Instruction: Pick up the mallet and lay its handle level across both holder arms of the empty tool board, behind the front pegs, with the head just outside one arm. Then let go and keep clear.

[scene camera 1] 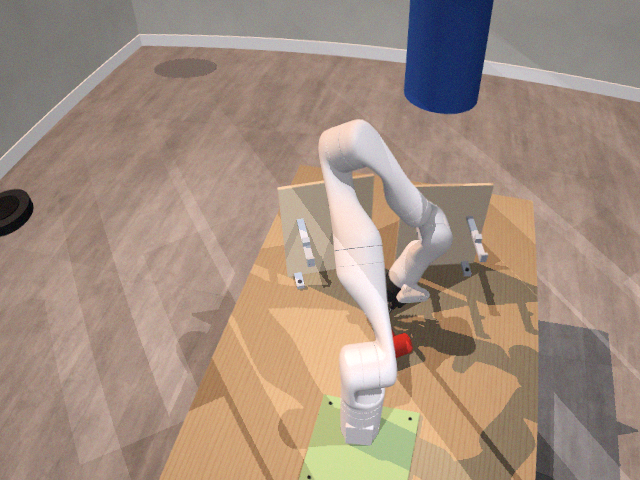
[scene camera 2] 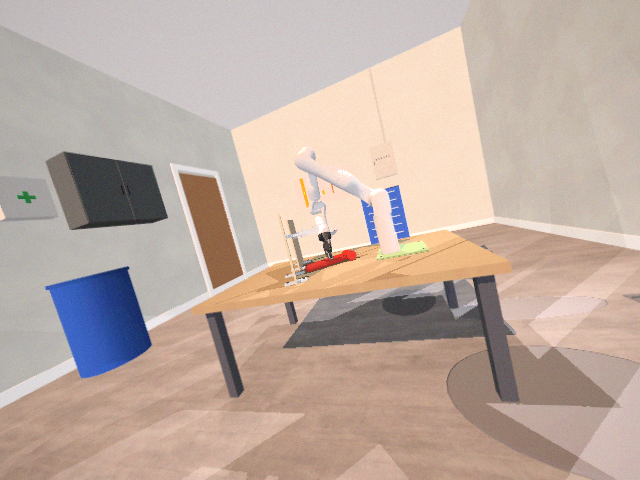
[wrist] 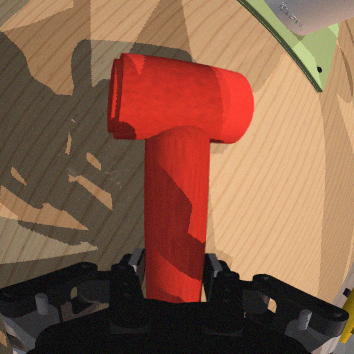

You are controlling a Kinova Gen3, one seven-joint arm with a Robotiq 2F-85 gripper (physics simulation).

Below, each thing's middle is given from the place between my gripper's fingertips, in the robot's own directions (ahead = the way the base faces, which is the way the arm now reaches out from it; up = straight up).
Labels:
My hand is right at the red mallet (wrist: 178,107).

